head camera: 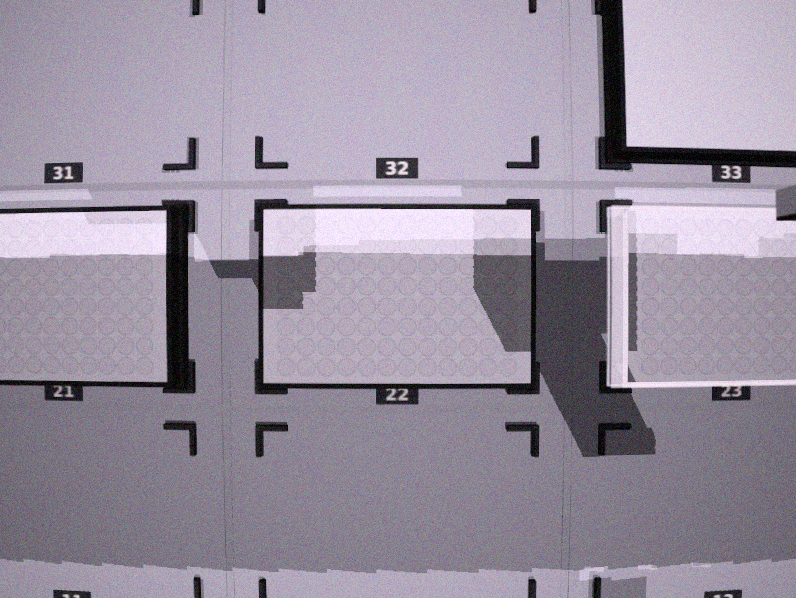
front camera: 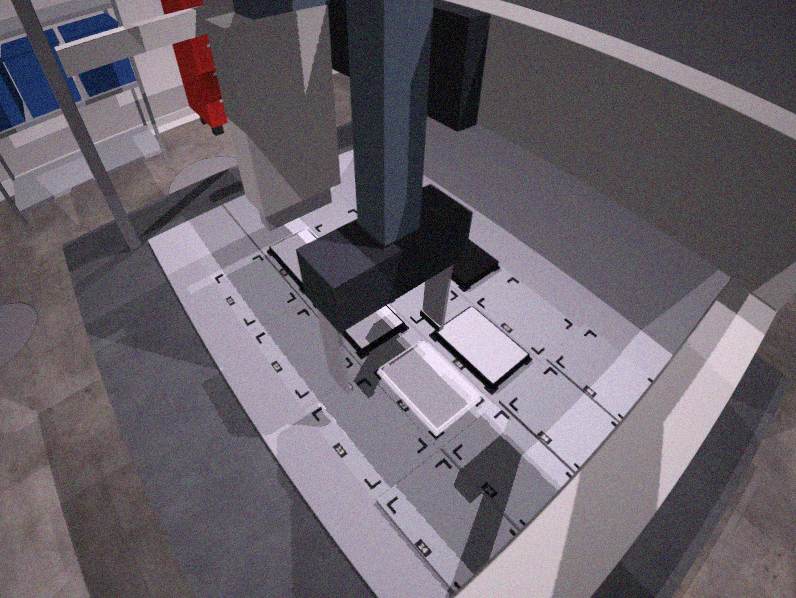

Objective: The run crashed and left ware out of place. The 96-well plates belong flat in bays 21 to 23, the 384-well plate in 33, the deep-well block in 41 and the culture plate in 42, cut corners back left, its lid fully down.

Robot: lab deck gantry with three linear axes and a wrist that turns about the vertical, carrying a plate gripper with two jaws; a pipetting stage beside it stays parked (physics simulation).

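Pixels of known places: gripper, fingertip midpoint: (front camera: pixel 388 350); robot's base at its link origin: (front camera: pixel 217 278).
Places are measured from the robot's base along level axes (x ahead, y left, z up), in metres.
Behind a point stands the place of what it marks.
Observation:
My gripper (front camera: pixel 395 355) @(x 0.358, y 0.105, z 0.095 m) is open, its jaws wide apart and empty, above the bay 23 area; one jaw shows at the right edge of the head view. A black-rimmed 96-well plate (front camera: pixel 289 252) @(x 0.041, y 0.131, z 0.014 m) (head camera: pixel 83 308) @(x 0.084, y 0.145, z 0.014 m) lies in bay 21, another (front camera: pixel 363 336) @(x 0.272, y 0.126, z 0.014 m) (head camera: pixel 395 308) @(x 0.227, y 0.145, z 0.014 m) lies flat in bay 22. A pale-rimmed 96-well plate (front camera: pixel 424 389) @(x 0.397, y 0.137, z 0.014 m) (head camera: pixel 707 308) @(x 0.370, y 0.145, z 0.014 m) lies in bay 23. A white-topped, black-rimmed plate (front camera: pixel 485 344) @(x 0.398, y 0.259, z 0.014 m) (head camera: pixel 707 77) @(x 0.372, y 0.251, z 0.014 m) lies in bay 33; its wells are not readable. A dark piece of ware (front camera: pixel 477 262) @(x 0.269, y 0.374, z 0.017 m) is partly hidden behind the gripper in the back row. Bay 41 is hidden.
The dark gantry column (front camera: pixel 389 115) @(x 0.378, y 0.090, z 0.414 m) stands over the deck. A grey housing (front camera: pixel 276 115) @(x 0.256, y 0.060, z 0.379 m) hangs at the back left, and a black box (front camera: pixel 458 70) hangs behind the column. A pale wall (front camera: pixel 643 411) @(x 0.610, y 0.036, z 0.400 m) edges the deck at the right. Bay 32's marker (head camera: pixel 396 168) @(x 0.228, y 0.211, z 0.000 m) shows behind bay 22.

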